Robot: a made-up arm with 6 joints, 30 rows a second.
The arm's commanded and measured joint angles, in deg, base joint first. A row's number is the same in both.
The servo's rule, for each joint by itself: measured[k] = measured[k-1] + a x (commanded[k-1-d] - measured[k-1]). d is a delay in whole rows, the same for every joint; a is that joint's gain. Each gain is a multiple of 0.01, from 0.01 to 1. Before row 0 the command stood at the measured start. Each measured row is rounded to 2 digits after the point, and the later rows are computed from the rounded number. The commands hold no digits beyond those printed.
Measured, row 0:
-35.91, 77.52, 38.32, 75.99, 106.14, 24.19
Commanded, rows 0 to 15:
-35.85, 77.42, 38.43, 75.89, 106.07, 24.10
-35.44, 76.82, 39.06, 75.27, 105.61, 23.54
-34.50, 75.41, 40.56, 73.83, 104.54, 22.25
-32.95, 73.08, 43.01, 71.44, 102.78, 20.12
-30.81, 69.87, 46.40, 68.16, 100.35, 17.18
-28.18, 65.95, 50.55, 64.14, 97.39, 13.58
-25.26, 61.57, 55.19, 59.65, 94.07, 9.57
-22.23, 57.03, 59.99, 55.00, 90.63, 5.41
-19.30, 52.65, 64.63, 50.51, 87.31, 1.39
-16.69, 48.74, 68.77, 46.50, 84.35, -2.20
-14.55, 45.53, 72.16, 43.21, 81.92, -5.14
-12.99, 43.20, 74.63, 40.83, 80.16, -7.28
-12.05, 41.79, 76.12, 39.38, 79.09, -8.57
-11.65, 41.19, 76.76, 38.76, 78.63, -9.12
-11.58, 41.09, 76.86, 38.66, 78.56, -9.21
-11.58, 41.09, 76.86, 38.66, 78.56, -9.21
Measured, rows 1 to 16:
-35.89, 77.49, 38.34, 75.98, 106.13, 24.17
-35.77, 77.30, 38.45, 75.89, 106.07, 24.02
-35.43, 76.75, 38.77, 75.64, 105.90, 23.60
-34.76, 75.69, 39.41, 75.14, 105.56, 22.76
-33.69, 74.00, 40.46, 74.30, 104.99, 21.42
-32.20, 71.67, 41.97, 73.08, 104.15, 19.54
-30.33, 68.74, 43.95, 71.47, 103.04, 17.15
-28.14, 65.34, 46.36, 69.49, 101.67, 14.33
-25.75, 61.66, 49.10, 67.21, 100.09, 11.22
-23.30, 57.91, 52.05, 64.72, 98.36, 8.00
-20.94, 54.32, 55.07, 62.14, 96.55, 4.85
-18.79, 51.10, 58.00, 59.58, 94.75, 1.94
-16.97, 48.40, 60.72, 57.16, 93.03, -0.58
-15.53, 46.31, 63.13, 54.95, 91.45, -2.63
-14.46, 44.80, 65.19, 53.00, 90.03, -4.21
-13.68, 43.72, 66.94, 51.28, 88.77, -5.41
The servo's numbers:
d 0
a 0.27 0.29 0.15 0.12 0.11 0.24

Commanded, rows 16 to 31:
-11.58, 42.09, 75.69, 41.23, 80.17, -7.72
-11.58, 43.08, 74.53, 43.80, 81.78, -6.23
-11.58, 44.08, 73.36, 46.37, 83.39, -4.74
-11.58, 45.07, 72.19, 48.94, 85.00, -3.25
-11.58, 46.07, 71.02, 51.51, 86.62, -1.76
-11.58, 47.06, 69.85, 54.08, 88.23, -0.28
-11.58, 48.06, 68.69, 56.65, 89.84, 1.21
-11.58, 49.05, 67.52, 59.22, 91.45, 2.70
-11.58, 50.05, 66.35, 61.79, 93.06, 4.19
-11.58, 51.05, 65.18, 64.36, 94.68, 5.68
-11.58, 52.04, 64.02, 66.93, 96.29, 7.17
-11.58, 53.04, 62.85, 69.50, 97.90, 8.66
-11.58, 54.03, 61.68, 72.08, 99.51, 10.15
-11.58, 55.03, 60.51, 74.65, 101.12, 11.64
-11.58, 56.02, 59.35, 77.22, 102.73, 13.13
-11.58, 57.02, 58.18, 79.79, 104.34, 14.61
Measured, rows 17 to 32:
-13.11, 43.25, 68.25, 50.07, 87.82, -5.96
-12.70, 43.20, 69.19, 49.32, 87.16, -6.02
-12.40, 43.46, 69.82, 48.97, 86.75, -5.71
-12.18, 43.93, 70.18, 48.97, 86.56, -5.12
-12.02, 44.55, 70.31, 49.27, 86.57, -4.31
-11.90, 45.28, 70.24, 49.85, 86.75, -3.34
-11.81, 46.09, 70.01, 50.67, 87.09, -2.25
-11.75, 46.95, 69.64, 51.70, 87.57, -1.06
-11.70, 47.85, 69.15, 52.91, 88.17, 0.20
-11.67, 48.78, 68.55, 54.28, 88.89, 1.52
-11.65, 49.73, 67.87, 55.80, 89.70, 2.88
-11.63, 50.69, 67.12, 57.44, 90.60, 4.27
-11.62, 51.66, 66.30, 59.20, 91.58, 5.68
-11.61, 52.64, 65.43, 61.05, 92.63, 7.11
-11.60, 53.62, 64.52, 62.99, 93.74, 8.55
-11.59, 54.61, 63.57, 65.01, 94.91, 10.00

